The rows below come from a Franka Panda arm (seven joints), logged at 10 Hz.
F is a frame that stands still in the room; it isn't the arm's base.
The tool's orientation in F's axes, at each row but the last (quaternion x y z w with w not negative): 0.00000 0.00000 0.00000 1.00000; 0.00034 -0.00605 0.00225 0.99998; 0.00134 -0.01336 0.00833 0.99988; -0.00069 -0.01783 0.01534 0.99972; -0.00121 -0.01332 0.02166 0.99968; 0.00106 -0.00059 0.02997 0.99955; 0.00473 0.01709 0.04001 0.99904; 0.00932 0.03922 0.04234 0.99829; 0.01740 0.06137 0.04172 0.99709
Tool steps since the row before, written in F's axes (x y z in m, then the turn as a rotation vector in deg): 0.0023 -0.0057 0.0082 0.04 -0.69 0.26; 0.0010 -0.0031 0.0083 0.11 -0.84 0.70; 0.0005 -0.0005 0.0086 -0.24 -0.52 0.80; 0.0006 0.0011 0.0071 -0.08 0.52 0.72; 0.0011 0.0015 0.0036 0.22 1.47 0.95; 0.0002 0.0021 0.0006 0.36 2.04 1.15; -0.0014 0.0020 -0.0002 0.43 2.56 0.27; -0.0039 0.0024 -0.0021 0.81 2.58 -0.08; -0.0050 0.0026 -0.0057 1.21 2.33 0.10
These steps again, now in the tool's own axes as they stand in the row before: 0.0023 -0.0057 0.0082 0.04 -0.69 0.26; 0.0011 -0.0031 0.0083 0.11 -0.84 0.70; 0.0007 -0.0005 0.0086 -0.23 -0.51 0.81; 0.0009 0.0011 0.0071 -0.04 0.52 0.72; 0.0013 0.0014 0.0036 0.31 1.46 0.95; 0.0003 0.0021 0.0006 0.48 2.02 1.15; -0.0012 0.0021 -0.0003 0.62 2.52 0.26; -0.0035 0.0027 -0.0024 1.03 2.50 -0.06; -0.0040 0.0028 -0.0063 1.38 2.23 0.18
